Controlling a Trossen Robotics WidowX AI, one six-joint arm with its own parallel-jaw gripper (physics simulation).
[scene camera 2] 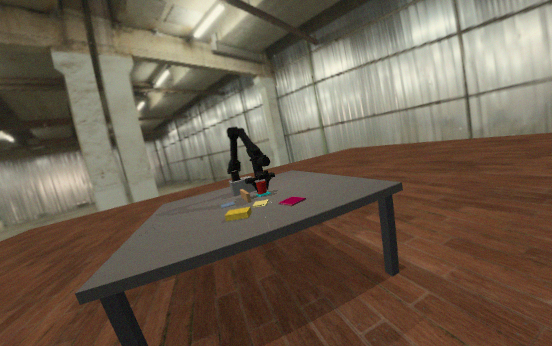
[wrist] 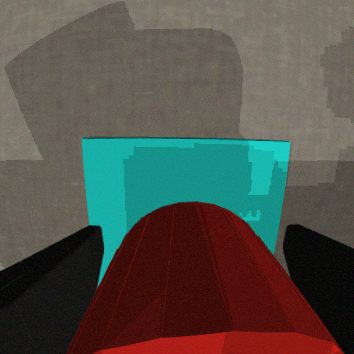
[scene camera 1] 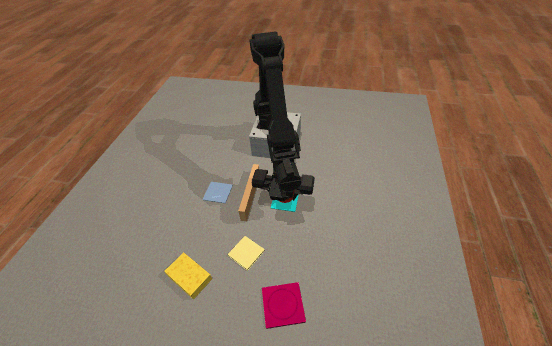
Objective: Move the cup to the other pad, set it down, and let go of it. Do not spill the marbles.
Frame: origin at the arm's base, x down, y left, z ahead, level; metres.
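Seen in the pictures: gripper, fingertip midpoint: (scene camera 2: 262,190) (wrist: 195,238); arm's base, link origin: (scene camera 2: 236,180) (scene camera 1: 267,124).
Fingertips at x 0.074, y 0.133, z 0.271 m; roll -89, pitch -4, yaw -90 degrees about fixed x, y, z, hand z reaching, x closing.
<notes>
Pixels of each thing's top centre, then the offset from my fingertips to it. "spot": a spot on its surface instead.
- red cup, top centre: (scene camera 2: 260,182) dz -0.022, dx -0.055, dy -0.001 m
- cyan pad, top centre: (wrist: 184,235) (scene camera 1: 285,199) (scene camera 2: 263,193) dz -0.012, dx +0.023, dy +0.002 m
- blue pad, top centre: (scene camera 1: 217,191) (scene camera 2: 227,204) dz +0.011, dx +0.023, dy -0.234 m
- wooden bar, surface spot: (scene camera 1: 247,195) spot: dz +0.038, dx -0.028, dy -0.109 m
- pale yellow square, surface spot: (scene camera 1: 246,252) (scene camera 2: 261,202) spot: dz +0.206, dx +0.016, dy -0.058 m
- yellow sponge, top centre: (scene camera 1: 186,272) (scene camera 2: 237,210) dz +0.312, dx -0.004, dy -0.190 m
- magenta square, surface spot: (scene camera 1: 283,305) (scene camera 2: 292,200) spot: dz +0.321, dx +0.018, dy +0.083 m
The red cup (scene camera 1: 286,198) (scene camera 2: 261,187) (wrist: 195,280) is upright at the cyan pad (scene camera 1: 284,206) (scene camera 2: 265,194) (wrist: 106,175), with its base over the pad. Whether it touches the pad or hangs just above it I cannot tell. My gripper (scene camera 2: 261,183) (wrist: 195,238) is shut on the cup, with one black finger at each side of it in the wrist view. In scene camera 1 the arm hides most of the cup. The marbles do not show. The blue pad (scene camera 1: 218,192) (scene camera 2: 228,204) lies on the other side of the wooden bar, with no cup on it.
The wooden bar (scene camera 1: 247,195) (scene camera 2: 245,195) stands between the two pads, close beside my gripper. A pale yellow square (scene camera 1: 246,252) (scene camera 2: 260,203), a yellow sponge (scene camera 1: 186,272) (scene camera 2: 238,214) and a magenta square (scene camera 1: 283,305) (scene camera 2: 292,201) lie nearer the front. The grey base block (scene camera 1: 259,145) is behind.
</notes>
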